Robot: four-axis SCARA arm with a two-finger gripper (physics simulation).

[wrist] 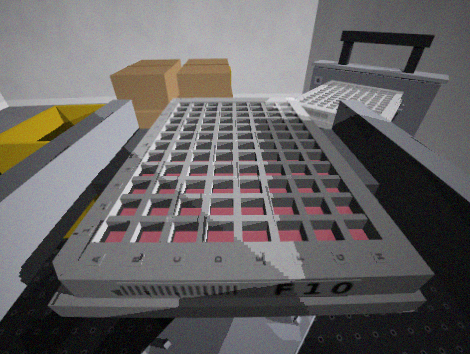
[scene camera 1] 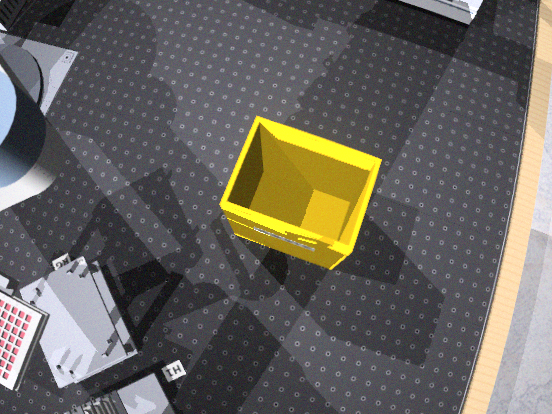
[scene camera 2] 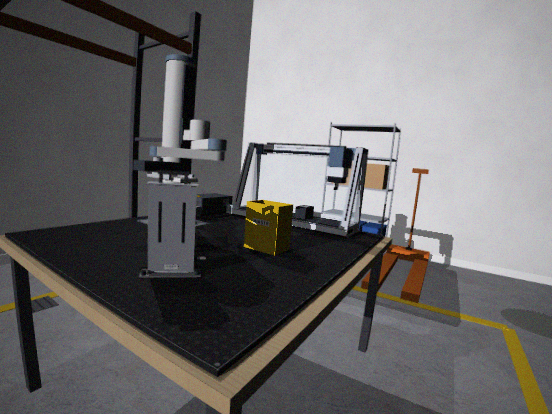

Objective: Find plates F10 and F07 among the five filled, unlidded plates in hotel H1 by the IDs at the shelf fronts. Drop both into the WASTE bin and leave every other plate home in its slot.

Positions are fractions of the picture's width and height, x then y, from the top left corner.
I see my gripper (wrist: 0.50, 0.34) and a plate F01 (wrist: 0.68, 0.29).
Scene camera 1 does not show the plate F01: it is out of frame.
